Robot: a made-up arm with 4 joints.
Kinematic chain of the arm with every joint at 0, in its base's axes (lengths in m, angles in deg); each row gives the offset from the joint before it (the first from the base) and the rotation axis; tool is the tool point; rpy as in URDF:
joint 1: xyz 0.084 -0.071 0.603 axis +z
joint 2: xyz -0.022 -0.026 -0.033 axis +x
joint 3: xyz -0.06 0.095 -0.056 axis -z
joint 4: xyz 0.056 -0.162 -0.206 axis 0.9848 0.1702 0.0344
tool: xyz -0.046 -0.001 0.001 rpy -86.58 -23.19 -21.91
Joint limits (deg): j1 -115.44..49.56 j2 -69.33..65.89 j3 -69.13..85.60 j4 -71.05..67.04
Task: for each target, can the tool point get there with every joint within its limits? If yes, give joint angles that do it. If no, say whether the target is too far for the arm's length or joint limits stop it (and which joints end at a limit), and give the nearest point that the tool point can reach.
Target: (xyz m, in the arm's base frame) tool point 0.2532 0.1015 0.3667
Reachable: yes | joints -99.58 43.29 48.84 3.67
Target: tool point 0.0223 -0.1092 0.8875
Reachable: no: joint limits stop it (at a limit: joint 2, joint 4) | nearest point -0.1679 -0.2270 0.5473 | short by 0.407 m
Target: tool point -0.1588 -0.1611 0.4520
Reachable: yes | joints -74.31 -55.51 -35.03 27.19
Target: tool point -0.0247 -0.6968 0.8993
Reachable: no: too far | nearest point 0.0296 -0.3841 0.5429 | short by 0.477 m
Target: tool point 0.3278 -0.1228 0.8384
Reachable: no: joint limits stop it (at a limit: joint 2, joint 3) | nearest point 0.3187 -0.1209 0.5065 | short by 0.332 m
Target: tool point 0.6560 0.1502 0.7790
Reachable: no: too far | nearest point 0.4104 0.0552 0.5255 | short by 0.366 m
